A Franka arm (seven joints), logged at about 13 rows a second.
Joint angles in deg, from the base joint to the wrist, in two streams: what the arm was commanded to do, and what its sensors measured. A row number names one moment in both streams.
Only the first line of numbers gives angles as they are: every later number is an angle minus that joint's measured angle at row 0.
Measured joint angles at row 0:
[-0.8, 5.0, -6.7, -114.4, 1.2, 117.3, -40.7]
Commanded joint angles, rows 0 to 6:
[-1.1, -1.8, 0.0, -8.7, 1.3, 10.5, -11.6]
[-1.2, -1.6, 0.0, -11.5, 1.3, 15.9, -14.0]
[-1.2, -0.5, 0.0, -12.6, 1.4, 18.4, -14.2]
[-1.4, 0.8, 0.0, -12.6, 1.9, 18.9, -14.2]
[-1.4, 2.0, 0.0, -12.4, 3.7, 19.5, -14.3]
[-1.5, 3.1, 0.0, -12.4, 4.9, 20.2, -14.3]
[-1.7, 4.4, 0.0, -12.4, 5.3, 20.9, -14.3]
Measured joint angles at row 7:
[-1.0, 2.4, -0.1, -12.6, 3.3, 19.2, -12.6]
